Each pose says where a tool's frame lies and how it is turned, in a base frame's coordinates. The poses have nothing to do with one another.
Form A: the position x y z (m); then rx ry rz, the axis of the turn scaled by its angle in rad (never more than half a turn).
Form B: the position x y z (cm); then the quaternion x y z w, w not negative. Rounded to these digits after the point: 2 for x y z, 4 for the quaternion.
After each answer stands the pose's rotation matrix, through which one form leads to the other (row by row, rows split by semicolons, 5 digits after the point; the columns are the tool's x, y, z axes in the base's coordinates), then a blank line. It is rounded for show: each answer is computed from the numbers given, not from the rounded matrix.
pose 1, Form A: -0.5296, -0.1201, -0.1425, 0.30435, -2.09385, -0.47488
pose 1, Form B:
-52.96, -12.01, -14.25, 0.1241, -0.8535, -0.1936, 0.4676
-0.53195 -0.03076 -0.84621; -0.39281 0.89427 0.21443; 0.75015 0.44647 -0.48779

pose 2, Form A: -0.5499, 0.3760, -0.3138, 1.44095, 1.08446, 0.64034
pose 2, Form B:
-54.99, 37.60, -31.38, 0.6155, 0.4632, 0.2735, 0.5761
0.42130 0.25503 0.87032; 0.88526 0.09283 -0.45573; -0.19702 0.96247 -0.18666

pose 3, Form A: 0.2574, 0.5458, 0.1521, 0.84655, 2.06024, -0.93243
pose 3, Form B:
25.74, 54.58, 15.21, 0.3277, 0.7975, -0.3609, 0.3555
-0.53248 0.77926 0.33048; 0.26602 0.52471 -0.80865; -0.80356 -0.34267 -0.48669

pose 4, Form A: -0.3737, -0.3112, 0.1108, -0.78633, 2.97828, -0.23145
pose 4, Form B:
-37.37, -31.12, 11.08, -0.2545, 0.9638, -0.0749, 0.0263
-0.86911 -0.48659 0.08879; -0.49446 0.85927 -0.13100; -0.01255 -0.15776 -0.98740

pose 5, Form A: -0.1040, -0.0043, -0.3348, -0.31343, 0.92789, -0.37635
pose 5, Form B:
-10.40, -0.43, -33.48, -0.1496, 0.4430, -0.1797, 0.8655
0.54302 0.17845 0.82054; -0.44356 0.89067 0.09984; -0.71301 -0.41817 0.56281

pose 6, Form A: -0.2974, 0.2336, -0.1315, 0.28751, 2.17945, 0.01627
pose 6, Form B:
-29.74, 23.36, -13.15, 0.1165, 0.8832, 0.0066, 0.4543
-0.56005 0.19980 0.80400; 0.21178 0.97277 -0.09421; -0.80093 0.11751 -0.58711

